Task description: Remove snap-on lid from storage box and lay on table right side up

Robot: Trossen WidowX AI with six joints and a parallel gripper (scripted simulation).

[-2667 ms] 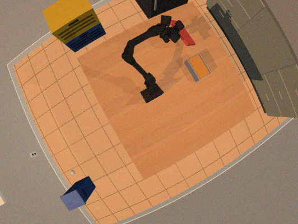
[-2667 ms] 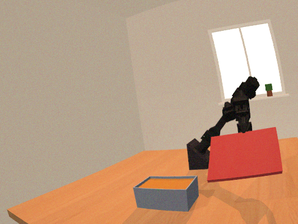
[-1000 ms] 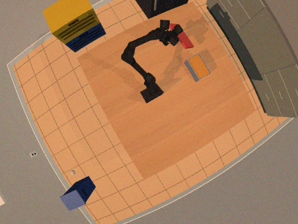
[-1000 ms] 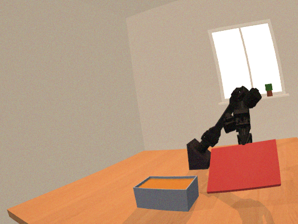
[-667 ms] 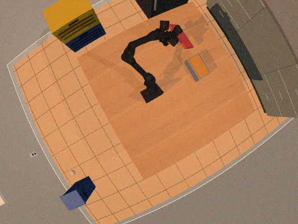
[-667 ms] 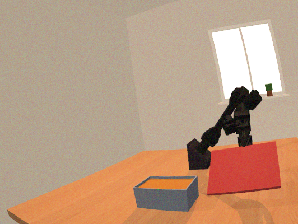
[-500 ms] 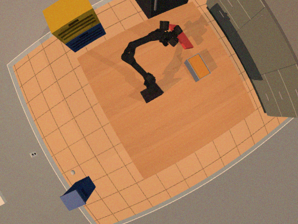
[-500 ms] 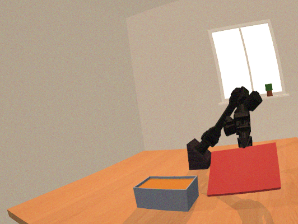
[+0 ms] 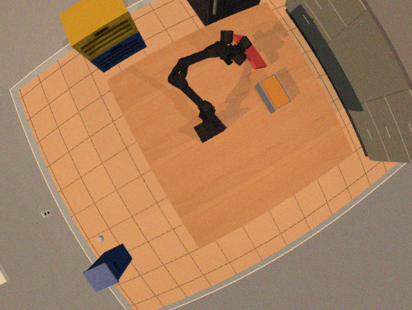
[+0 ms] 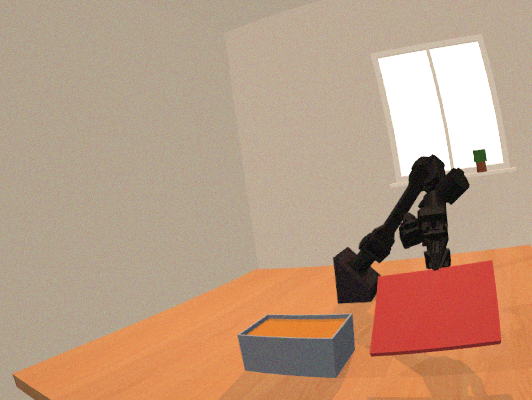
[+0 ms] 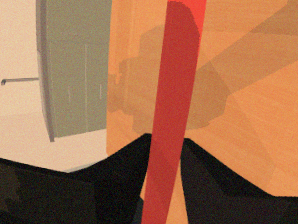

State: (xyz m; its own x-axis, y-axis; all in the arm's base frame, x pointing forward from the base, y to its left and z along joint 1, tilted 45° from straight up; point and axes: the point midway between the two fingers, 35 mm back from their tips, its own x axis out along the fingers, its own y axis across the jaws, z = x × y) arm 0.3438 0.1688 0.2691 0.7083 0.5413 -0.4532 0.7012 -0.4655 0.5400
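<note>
Right now my gripper tip is 6 cm short of the red lid, 5 cm above it and 1 cm to the right of it. The rest, counted from my gripper tip: grey-blue storage box: 28 cm to the right, 12 cm below, 9 cm ahead.
</note>
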